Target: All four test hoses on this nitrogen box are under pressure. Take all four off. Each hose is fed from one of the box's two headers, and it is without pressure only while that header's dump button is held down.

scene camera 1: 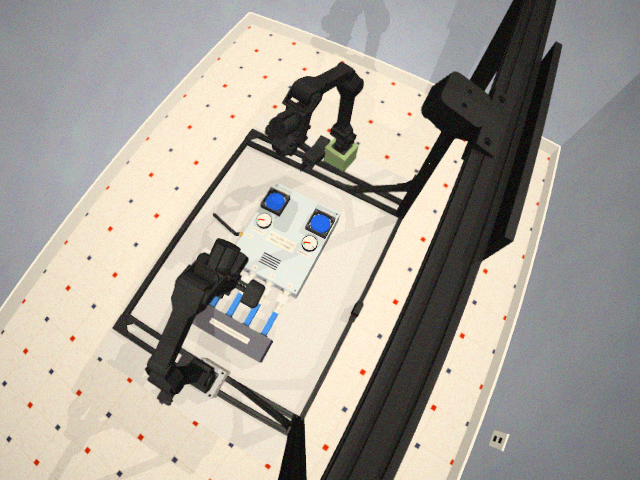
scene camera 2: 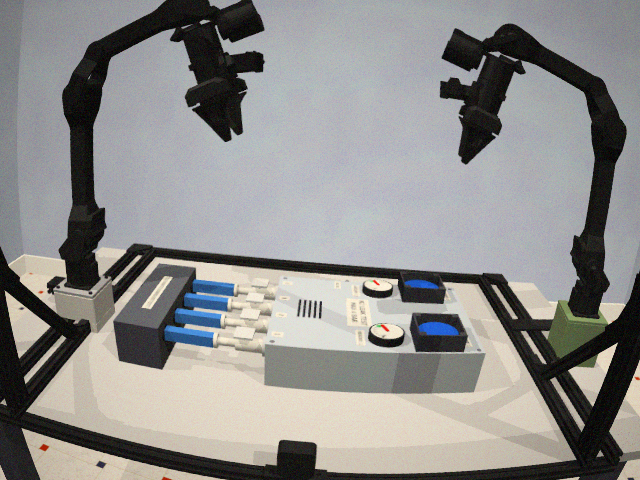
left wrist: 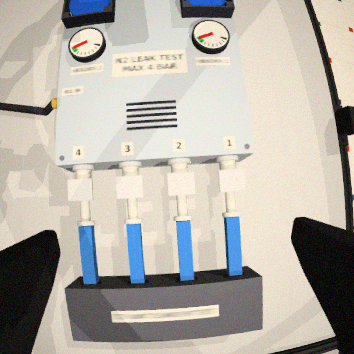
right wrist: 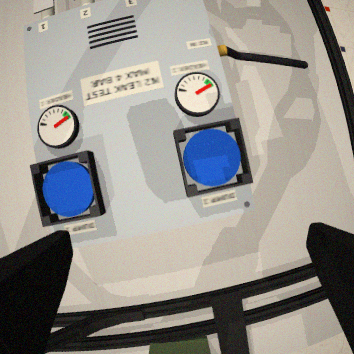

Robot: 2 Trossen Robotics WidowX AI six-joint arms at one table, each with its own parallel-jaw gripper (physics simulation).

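Places are measured from the left arm's base along level axes (x ahead, y left, z up), in millimetres.
Pixels of known places: left gripper, between the fingertips: (scene camera 1: pixel 240 276) (scene camera 2: pixel 234 137) (left wrist: pixel 176 238); right gripper, between the fingertips: (scene camera 1: pixel 289 162) (scene camera 2: pixel 461 159) (right wrist: pixel 192 241); left arm's base, origin of its link: (scene camera 1: pixel 205 377) (scene camera 2: pixel 82 282); right arm's base, origin of its link: (scene camera 1: pixel 342 146) (scene camera 2: pixel 583 311).
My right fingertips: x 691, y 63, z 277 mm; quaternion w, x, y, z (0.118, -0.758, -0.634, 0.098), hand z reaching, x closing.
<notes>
Ahead of a thing's pixels: the offset from my right fingertips to its top centre. "pt": to the spot under its first point.
The pale nitrogen box (scene camera 1: pixel 294 260) (scene camera 2: pixel 330 372) (left wrist: pixel 95 125) lies between the arms. Blue-sleeved hoses at port 4 @[pt 53 mm left, 434 mm back, 291 mm down] (left wrist: pixel 88 255), port 3 @[pt 15 mm right, 430 mm back, 291 mm down] (left wrist: pixel 135 252), port 2 @[pt 85 mm right, 431 mm back, 291 mm down] (left wrist: pixel 185 250) and port 1 @[pt 153 mm right, 429 mm back, 291 mm down] (left wrist: pixel 233 245) run in line from white fittings at the box into a dark block (scene camera 2: pixel 139 338) (left wrist: pixel 90 325). Two blue dump buttons (right wrist: pixel 68 188) (right wrist: pixel 212 157) sit in black square guards, untouched. Both gauges (left wrist: pixel 87 44) (left wrist: pixel 211 36) have red needles at the green mark. My left gripper (scene camera 2: pixel 233 136) (left wrist: pixel 176 238) is open, high above the hoses. My right gripper (scene camera 2: pixel 466 161) (right wrist: pixel 192 241) is open, high above the button end.
A black frame (scene camera 2: pixel 310 266) surrounds the work area, with a dark upright and beam (scene camera 1: pixel 413 330) at one side. A black supply line @[pt 190 mm left, 187 mm back, 342 mm down] (left wrist: pixel 22 108) (right wrist: pixel 265 60) leaves the box's side by a brass fitting. A small black block (scene camera 2: pixel 296 457) sits on the near frame bar.
</notes>
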